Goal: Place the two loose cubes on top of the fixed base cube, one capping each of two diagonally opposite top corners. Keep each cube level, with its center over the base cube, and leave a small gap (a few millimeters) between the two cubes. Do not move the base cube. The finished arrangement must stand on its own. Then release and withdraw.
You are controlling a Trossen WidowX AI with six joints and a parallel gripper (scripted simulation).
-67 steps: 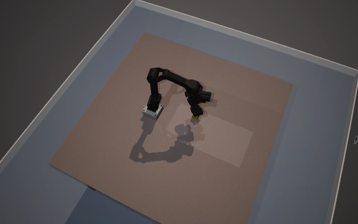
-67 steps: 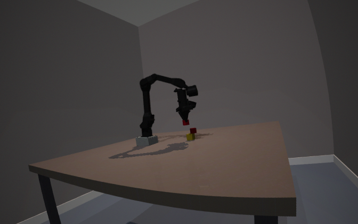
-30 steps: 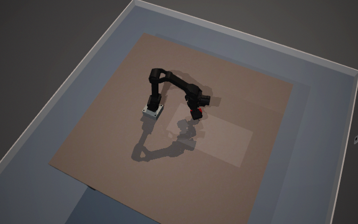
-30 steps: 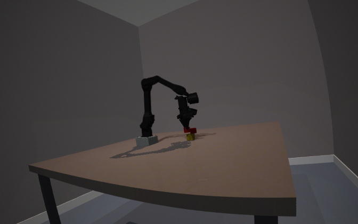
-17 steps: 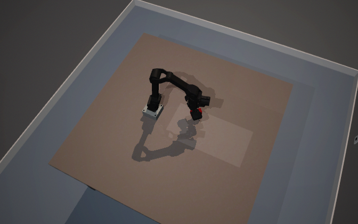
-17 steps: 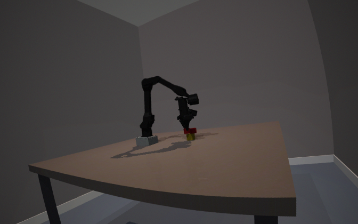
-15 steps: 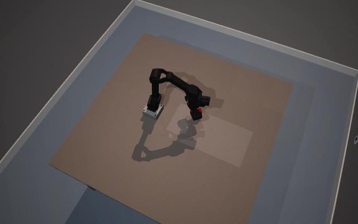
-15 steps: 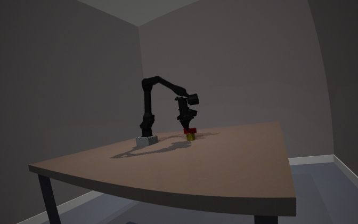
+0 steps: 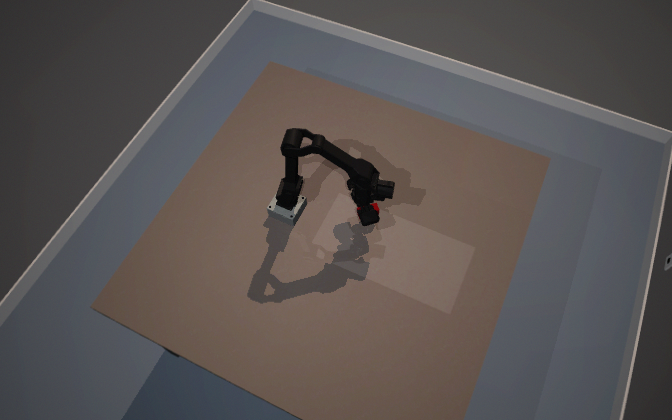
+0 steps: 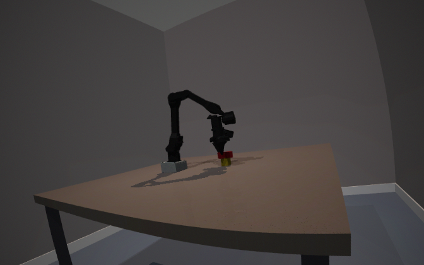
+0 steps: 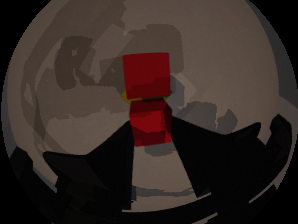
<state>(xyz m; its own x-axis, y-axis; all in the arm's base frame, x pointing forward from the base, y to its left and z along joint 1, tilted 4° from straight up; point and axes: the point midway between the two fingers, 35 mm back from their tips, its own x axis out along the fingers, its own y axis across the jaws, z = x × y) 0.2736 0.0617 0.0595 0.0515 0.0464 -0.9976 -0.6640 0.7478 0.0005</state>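
The yellow base cube lies 20 mm ahead of my gripper tip, 10 mm to the left of it and 40 mm below it.
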